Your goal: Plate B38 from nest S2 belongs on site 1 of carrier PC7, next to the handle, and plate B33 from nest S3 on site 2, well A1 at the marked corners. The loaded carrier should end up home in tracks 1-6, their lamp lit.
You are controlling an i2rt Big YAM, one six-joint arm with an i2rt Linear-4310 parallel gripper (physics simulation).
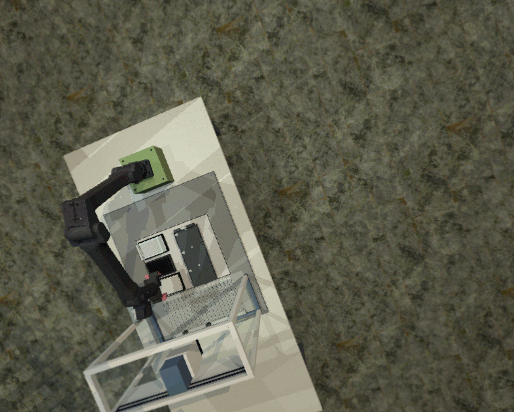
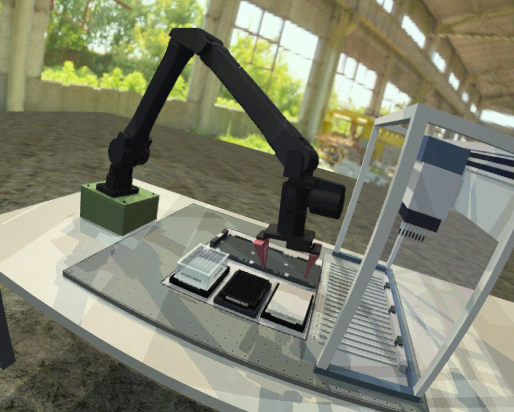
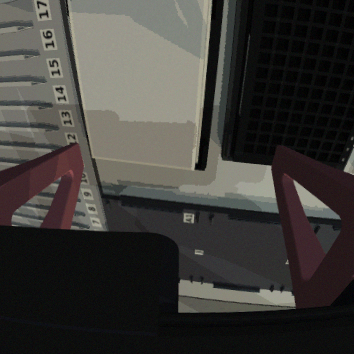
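Pixels of known places: gripper, fingertip midpoint: (image 1: 163, 283) (image 2: 284, 272) (image 3: 176, 154); arm's base, link origin: (image 1: 139, 171) (image 2: 117, 190).
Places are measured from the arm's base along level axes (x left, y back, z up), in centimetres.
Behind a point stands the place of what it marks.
Note:
My gripper (image 1: 155, 286) {x -6.4, y -57.3, z -0.1 cm} (image 2: 286, 272) {x -6.4, y -57.3, z -0.1 cm} (image 3: 176, 154) {x -6.4, y -57.3, z -0.1 cm} is open and empty, its red fingers pointing down above the nest area. Three plates sit in a row of nests: a clear one with a pale body (image 1: 152, 246) {x -7.7, y -37.9, z -3.6 cm} (image 2: 202, 265) {x -12.0, y -39.8, z -3.2 cm}, a black one (image 1: 160, 265) {x -8.0, y -49.1, z -6.0 cm} (image 2: 245, 289) {x -9.8, y -50.5, z -6.0 cm} (image 3: 300, 80) {x -8.9, y -50.8, z -6.2 cm} in the middle, and a white one (image 1: 172, 284) {x -4.7, y -60.5, z -5.8 cm} (image 2: 290, 300) {x -7.3, y -60.7, z -5.7 cm} (image 3: 140, 90) {x -6.7, y -60.6, z -5.7 cm} nearest the tracks. Plate and nest names are not readable. The dark carrier (image 1: 197, 255) {x 12.4, y -49.4, z -7.3 cm} (image 2: 240, 248) {x 10.8, y -40.3, z -7.3 cm} (image 3: 240, 240) {x 8.5, y -50.6, z -7.3 cm} lies flat beside the row with no plate on it; small A1 marks show. Numbered tracks (image 1: 195, 305) {x 2.7, y -75.6, z -8.4 cm} (image 2: 355, 305) adjoin it. No lit lamp is discernible.
A tall white frame (image 1: 160, 348) {x 7.4, y -69.1, z 39.6 cm} (image 2: 371, 240) {x -22.6, y -70.6, z 19.0 cm} stands over the track deck, with a blue-topped pipetting head (image 1: 175, 375) {x 8.3, y -81.2, z 37.6 cm} (image 2: 435, 180) inside. The arm's green base block (image 1: 162, 167) {x 11.1, y -1.4, z -0.9 cm} (image 2: 120, 210) {x -6.8, y -8.5, z -2.0 cm} stands at the other end of the table.

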